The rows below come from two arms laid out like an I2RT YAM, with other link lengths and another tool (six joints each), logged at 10 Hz.
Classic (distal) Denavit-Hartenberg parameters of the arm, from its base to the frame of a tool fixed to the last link. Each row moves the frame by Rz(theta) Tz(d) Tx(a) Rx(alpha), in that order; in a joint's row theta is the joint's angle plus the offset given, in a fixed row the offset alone. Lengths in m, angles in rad.
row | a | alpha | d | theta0
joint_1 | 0.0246 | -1.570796 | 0.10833 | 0
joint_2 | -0.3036 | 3.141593 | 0 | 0
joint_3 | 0.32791 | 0 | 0 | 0.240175
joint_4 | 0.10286 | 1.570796 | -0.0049 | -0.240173
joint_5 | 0 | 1.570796 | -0.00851 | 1.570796
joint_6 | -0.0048 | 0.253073 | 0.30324 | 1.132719
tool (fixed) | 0 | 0 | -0.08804 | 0
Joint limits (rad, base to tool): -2.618..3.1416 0..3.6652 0..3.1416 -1.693..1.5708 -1.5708..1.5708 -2.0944..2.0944
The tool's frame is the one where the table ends.
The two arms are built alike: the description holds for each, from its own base.
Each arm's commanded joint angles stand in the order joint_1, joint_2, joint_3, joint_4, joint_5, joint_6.
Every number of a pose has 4 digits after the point. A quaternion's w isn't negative.
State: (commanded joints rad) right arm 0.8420 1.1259 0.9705 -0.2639 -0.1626 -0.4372; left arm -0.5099 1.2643 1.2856 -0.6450 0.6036 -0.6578
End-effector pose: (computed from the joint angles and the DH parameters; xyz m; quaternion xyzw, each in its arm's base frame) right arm 0.2941 0.4162 0.2770 -0.5878 0.5162 -0.0061 0.6229; left arm 0.3670 -0.3279 0.3057 -0.1006 0.7831 -0.6006 0.1259
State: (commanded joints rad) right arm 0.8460 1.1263 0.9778 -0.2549 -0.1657 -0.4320; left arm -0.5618 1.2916 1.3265 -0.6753 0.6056 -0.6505
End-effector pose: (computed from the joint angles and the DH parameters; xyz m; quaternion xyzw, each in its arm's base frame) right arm 0.2931 0.4192 0.2840 -0.5843 0.5131 -0.0023 0.6288; left arm 0.3525 -0.3487 0.3087 -0.0802 0.7891 -0.5998 0.1057
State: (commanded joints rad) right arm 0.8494 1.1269 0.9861 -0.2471 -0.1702 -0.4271; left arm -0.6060 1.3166 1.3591 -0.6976 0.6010 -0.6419
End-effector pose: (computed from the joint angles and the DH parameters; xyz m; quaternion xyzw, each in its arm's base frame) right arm 0.2920 0.4221 0.2912 -0.5810 0.5098 0.0018 0.6345; left arm 0.3410 -0.3657 0.3095 -0.0630 0.7946 -0.5969 0.0913
